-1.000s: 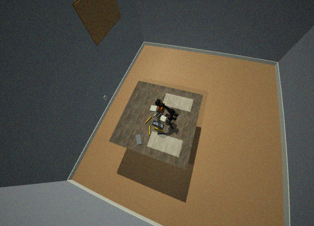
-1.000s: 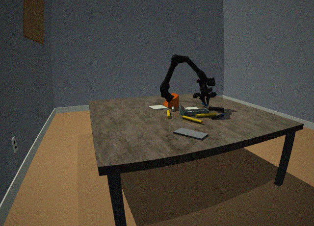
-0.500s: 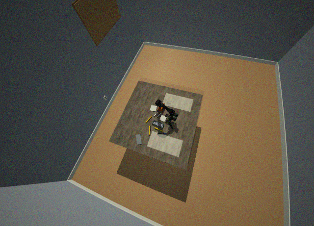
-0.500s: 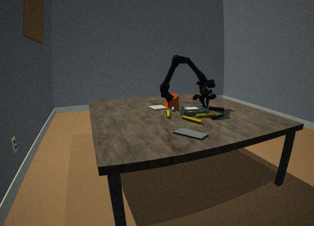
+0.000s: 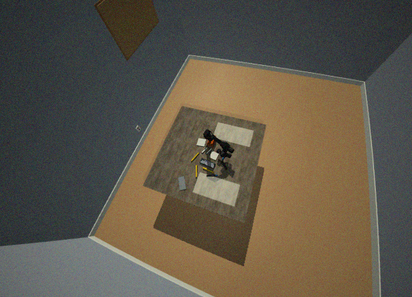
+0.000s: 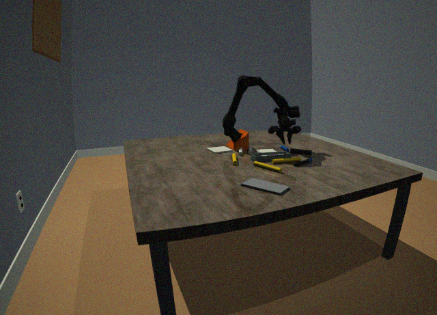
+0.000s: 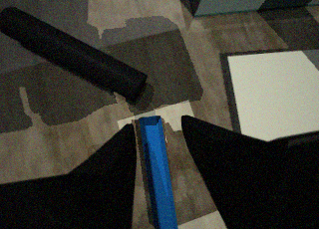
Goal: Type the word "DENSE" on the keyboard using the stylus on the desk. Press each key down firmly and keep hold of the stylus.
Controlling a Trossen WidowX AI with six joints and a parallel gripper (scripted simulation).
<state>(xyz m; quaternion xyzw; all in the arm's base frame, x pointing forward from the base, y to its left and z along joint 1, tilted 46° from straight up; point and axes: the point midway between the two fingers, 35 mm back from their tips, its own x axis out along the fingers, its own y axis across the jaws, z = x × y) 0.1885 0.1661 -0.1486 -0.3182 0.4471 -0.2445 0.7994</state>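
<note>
Now: gripper tip 7 cm past the blue stylus, 1 cm to the right of it and 3 cm above it. From my gripper tip the other things lie so: blue-capped pen (24 cm ahead, 3 cm to the right, 3 cm below); then grey slab (46 cm ahead, 37 cm to the right, 4 cm below); then yellow marker (9 cm ahead, 35 cm to the right, 3 cm below).
</note>
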